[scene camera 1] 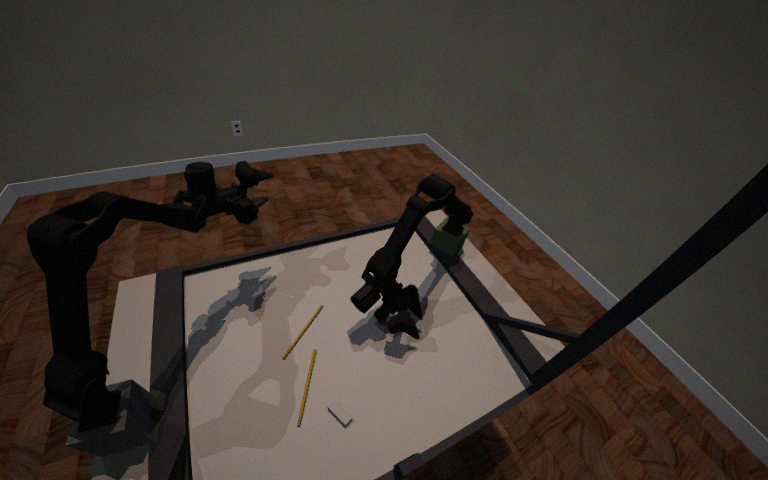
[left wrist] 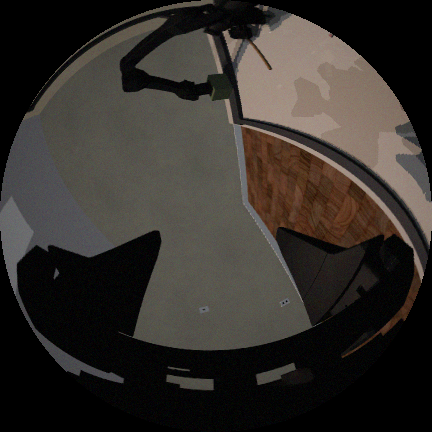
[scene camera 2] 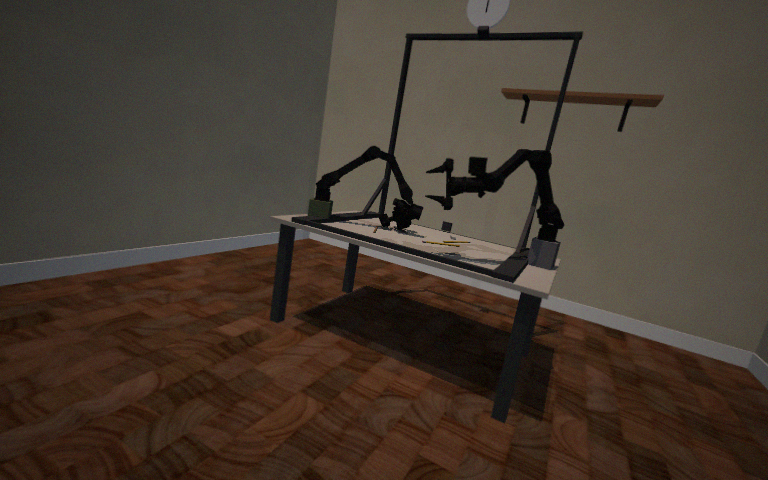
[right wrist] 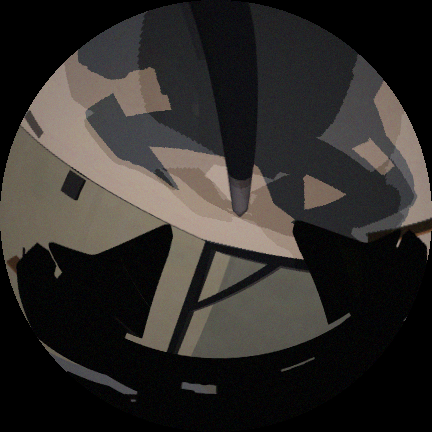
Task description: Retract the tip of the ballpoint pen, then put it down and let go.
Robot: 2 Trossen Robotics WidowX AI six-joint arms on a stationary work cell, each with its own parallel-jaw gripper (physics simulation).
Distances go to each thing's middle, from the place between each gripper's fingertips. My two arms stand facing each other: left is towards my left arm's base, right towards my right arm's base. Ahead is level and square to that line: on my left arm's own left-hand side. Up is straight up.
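Labels:
Dark ballpoint pen (right wrist: 227,43): my right hand 4 cm short of it, 4 cm to the right of it, 1 cm above it. Green block (scene camera 1: 448,243), from my right hand: 35 cm to the right, 20 cm ahead, 3 cm above.
Dark ballpoint pen again: my left hand 46 cm past it, 15 cm to the left of it, 27 cm above it. Green block, from my left hand: 31 cm behind, 54 cm to the right, 23 cm below.

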